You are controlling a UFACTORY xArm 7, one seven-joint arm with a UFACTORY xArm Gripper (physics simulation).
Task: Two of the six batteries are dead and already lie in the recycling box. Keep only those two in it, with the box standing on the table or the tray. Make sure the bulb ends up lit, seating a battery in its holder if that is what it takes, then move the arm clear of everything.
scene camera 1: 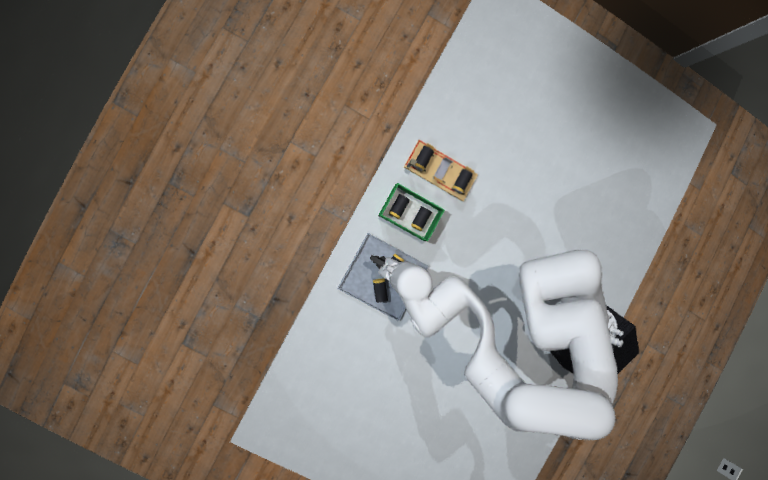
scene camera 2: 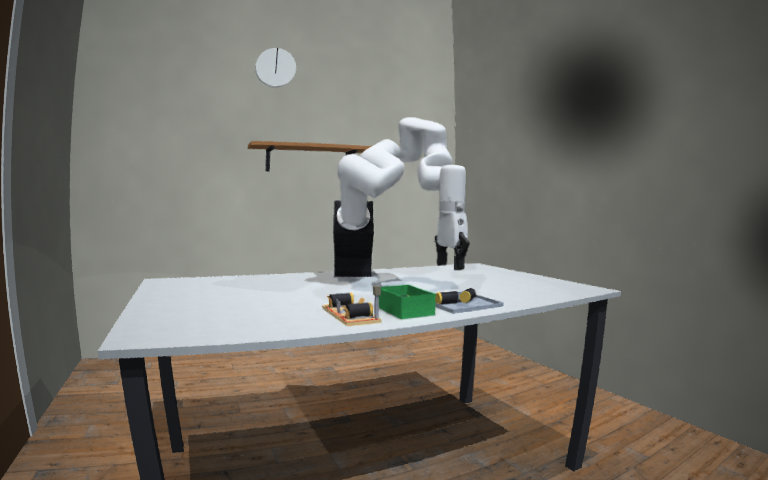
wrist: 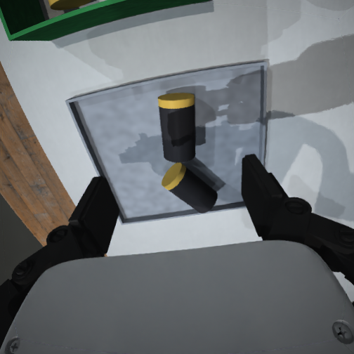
A wooden holder board shows in scene camera 1 and in scene camera 2; in the wrist view it is out of frame. One and the same spot on the wooden holder board: (scene camera 2: 340, 312) is (scene camera 1: 444, 160).
